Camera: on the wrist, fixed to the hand. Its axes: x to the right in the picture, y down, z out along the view.
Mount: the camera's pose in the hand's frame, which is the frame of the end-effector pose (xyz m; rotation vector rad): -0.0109 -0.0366 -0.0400 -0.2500 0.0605 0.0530
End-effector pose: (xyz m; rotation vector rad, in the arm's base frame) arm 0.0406 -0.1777 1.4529 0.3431 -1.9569 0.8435
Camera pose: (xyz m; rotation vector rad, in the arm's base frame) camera 0.0926 -0.1780 1.4716 0.1175 -1.9943 0.6254
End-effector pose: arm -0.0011 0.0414 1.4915 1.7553 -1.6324 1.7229
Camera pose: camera 0.0065 0.0911 1.5145 1.5437 -1.7939 1.5004
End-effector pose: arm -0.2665 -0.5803 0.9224 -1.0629 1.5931 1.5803
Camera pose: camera -0.2254 -0.6170 0.9174 -1.2178 1.5011 1.8351
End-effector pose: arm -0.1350 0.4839 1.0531 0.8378 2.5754 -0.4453
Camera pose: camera -0.1601 0.4668 1.0993 0.8378 2.5865 -0.0801
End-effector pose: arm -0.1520 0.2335 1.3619 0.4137 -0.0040 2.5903
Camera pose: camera -0.1367 0.2632 1.3178 0.2463 -0.3181 2.6096
